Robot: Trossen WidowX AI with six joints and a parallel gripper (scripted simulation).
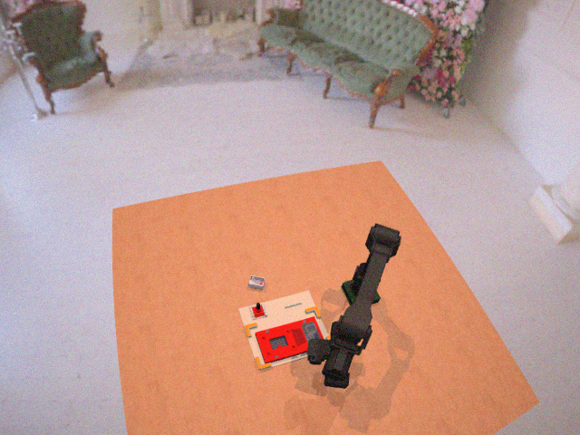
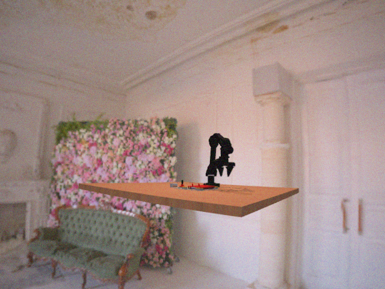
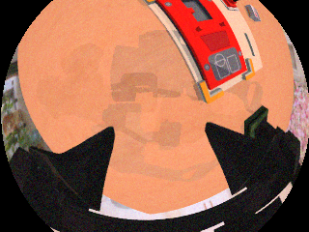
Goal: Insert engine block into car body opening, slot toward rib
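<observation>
Right now my gripper tip is 40 cm to the left of the engine block, 9 cm above it and 6 cm short of it.
</observation>
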